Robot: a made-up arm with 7 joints. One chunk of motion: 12 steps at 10 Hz.
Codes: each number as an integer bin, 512 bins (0 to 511) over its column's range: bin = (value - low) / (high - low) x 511, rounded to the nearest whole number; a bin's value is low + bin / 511 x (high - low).
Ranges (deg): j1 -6.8..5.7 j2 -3.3..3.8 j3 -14.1..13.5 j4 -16..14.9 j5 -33.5..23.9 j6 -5.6..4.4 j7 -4.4..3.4
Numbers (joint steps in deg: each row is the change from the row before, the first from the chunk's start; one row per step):
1: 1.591 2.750 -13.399 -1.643 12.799 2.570 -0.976
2: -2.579 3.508 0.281 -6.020 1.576 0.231 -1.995
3: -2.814 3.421 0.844 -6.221 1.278 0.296 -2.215
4: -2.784 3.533 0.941 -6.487 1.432 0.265 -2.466
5: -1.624 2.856 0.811 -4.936 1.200 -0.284 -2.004
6: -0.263 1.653 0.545 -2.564 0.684 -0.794 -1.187
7: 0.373 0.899 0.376 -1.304 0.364 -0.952 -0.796
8: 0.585 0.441 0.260 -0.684 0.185 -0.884 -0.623
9: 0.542 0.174 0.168 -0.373 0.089 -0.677 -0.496
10: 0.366 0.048 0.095 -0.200 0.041 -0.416 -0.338
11: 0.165 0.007 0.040 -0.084 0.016 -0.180 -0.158
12: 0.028 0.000 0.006 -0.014 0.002 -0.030 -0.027
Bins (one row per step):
1: 343 435 13 237 412 417 224
2: 173 490 266 165 312 298 158
3: 163 484 277 162 310 301 143
4: 164 492 278 157 311 300 127
5: 212 443 276 183 309 272 157
6: 267 356 271 222 304 246 210
7: 293 302 268 243 301 238 236
8: 302 269 266 253 300 241 247
9: 300 250 264 258 299 252 256
10: 293 241 263 261 299 265 266
11: 285 238 262 263 298 277 278
12: 279 238 261 264 298 285 286

